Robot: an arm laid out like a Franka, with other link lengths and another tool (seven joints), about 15 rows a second.
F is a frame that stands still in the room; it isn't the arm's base.
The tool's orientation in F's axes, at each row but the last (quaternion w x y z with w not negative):
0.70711 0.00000 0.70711 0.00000
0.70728 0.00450 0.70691 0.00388
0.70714 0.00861 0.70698 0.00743
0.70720 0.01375 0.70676 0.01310
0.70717 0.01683 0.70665 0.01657
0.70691 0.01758 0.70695 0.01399
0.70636 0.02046 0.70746 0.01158
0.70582 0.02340 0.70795 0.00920
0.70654 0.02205 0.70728 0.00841
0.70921 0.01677 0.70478 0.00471
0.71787 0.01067 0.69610 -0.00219
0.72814 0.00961 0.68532 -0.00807
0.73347 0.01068 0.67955 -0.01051
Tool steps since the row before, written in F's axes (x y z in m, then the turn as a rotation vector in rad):
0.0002 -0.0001 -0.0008 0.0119 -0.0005 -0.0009
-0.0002 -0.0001 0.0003 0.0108 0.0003 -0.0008
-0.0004 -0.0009 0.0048 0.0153 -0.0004 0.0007
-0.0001 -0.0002 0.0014 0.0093 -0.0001 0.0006
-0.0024 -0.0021 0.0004 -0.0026 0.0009 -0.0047
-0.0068 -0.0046 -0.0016 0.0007 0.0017 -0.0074
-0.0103 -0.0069 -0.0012 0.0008 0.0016 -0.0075
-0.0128 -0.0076 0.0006 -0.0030 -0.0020 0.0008
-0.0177 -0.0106 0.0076 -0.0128 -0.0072 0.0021
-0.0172 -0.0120 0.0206 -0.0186 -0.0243 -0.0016
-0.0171 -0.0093 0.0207 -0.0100 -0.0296 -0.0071
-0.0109 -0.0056 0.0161 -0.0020 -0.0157 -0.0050
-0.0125 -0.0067 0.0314 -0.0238 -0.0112 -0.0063
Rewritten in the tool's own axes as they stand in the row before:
0.0008 -0.0001 0.0002 0.0009 -0.0005 0.0119
-0.0003 -0.0001 -0.0002 0.0008 0.0003 0.0108
-0.0048 -0.0008 -0.0004 -0.0007 -0.0004 0.0153
-0.0014 -0.0001 -0.0001 -0.0006 -0.0001 0.0093
-0.0005 -0.0021 -0.0024 0.0047 0.0007 -0.0026
0.0014 -0.0047 -0.0068 0.0075 0.0014 0.0007
0.0009 -0.0071 -0.0102 0.0076 0.0013 0.0008
-0.0009 -0.0078 -0.0126 -0.0009 -0.0020 -0.0030
-0.0080 -0.0106 -0.0175 -0.0024 -0.0073 -0.0127
-0.0211 -0.0117 -0.0169 0.0007 -0.0246 -0.0182
-0.0213 -0.0094 -0.0163 0.0064 -0.0299 -0.0097
-0.0167 -0.0058 -0.0098 0.0048 -0.0158 -0.0019
-0.0323 -0.0070 -0.0099 0.0045 -0.0119 -0.0239

